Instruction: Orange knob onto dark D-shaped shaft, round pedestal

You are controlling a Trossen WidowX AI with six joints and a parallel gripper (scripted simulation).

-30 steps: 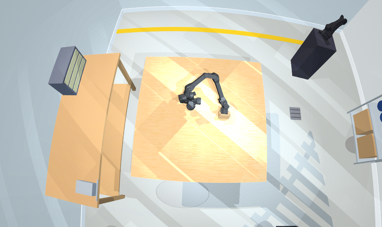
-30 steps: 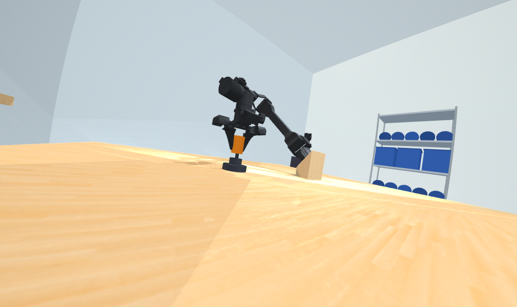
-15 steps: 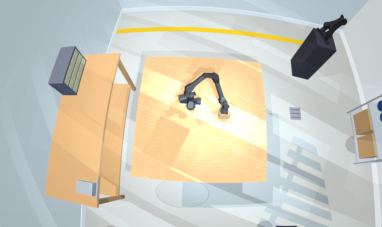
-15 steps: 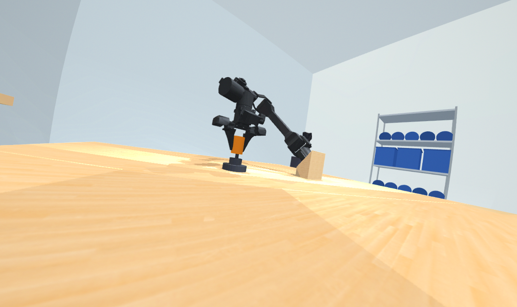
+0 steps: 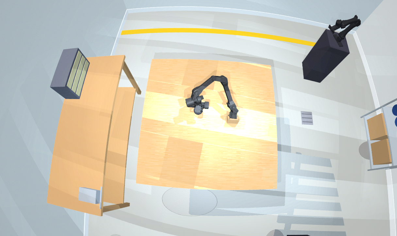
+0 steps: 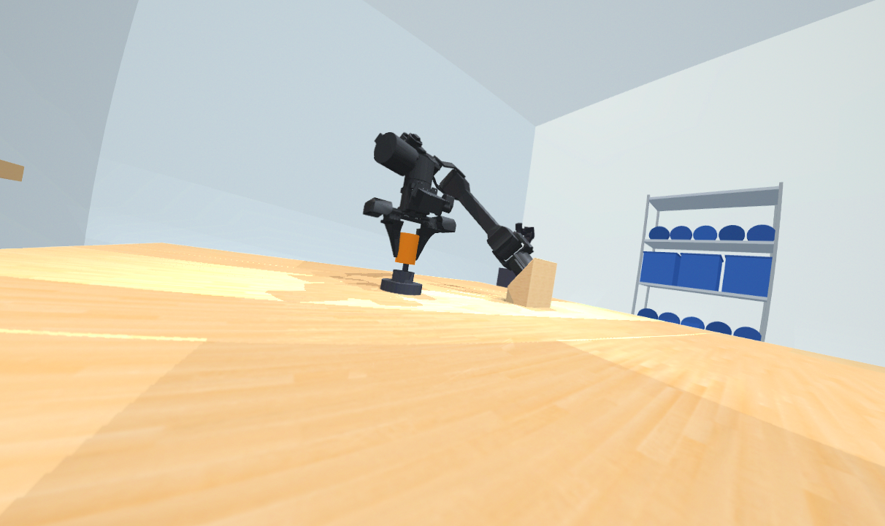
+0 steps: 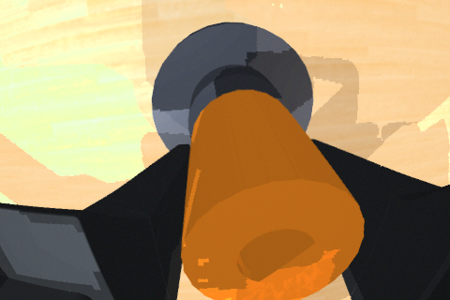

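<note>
The orange knob lies 2 cm above my gripper tip. Also, from my gripper tip: dark pedestal (4 cm below).
</note>
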